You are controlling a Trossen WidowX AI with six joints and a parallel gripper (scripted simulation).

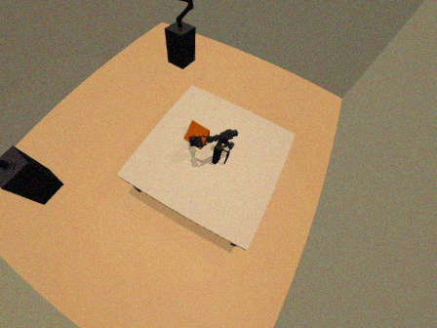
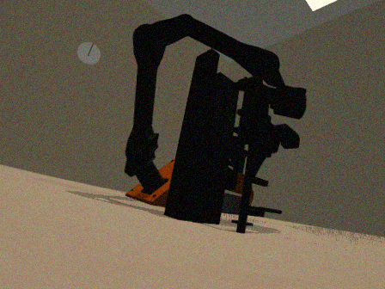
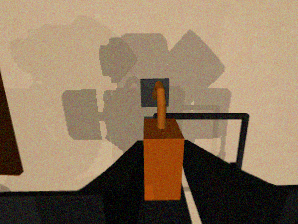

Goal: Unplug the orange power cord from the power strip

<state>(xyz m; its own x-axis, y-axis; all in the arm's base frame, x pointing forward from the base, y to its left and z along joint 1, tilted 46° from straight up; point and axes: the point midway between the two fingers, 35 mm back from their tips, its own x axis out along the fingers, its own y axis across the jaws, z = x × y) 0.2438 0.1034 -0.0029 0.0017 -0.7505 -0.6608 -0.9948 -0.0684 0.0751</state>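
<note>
Right now my gripper tip is 10 mm short of the orange plug and 30 mm to the left of it. Also, from my gripper tip: tall black slab: 20 mm ahead, 140 mm to the right, 60 mm above.
</note>
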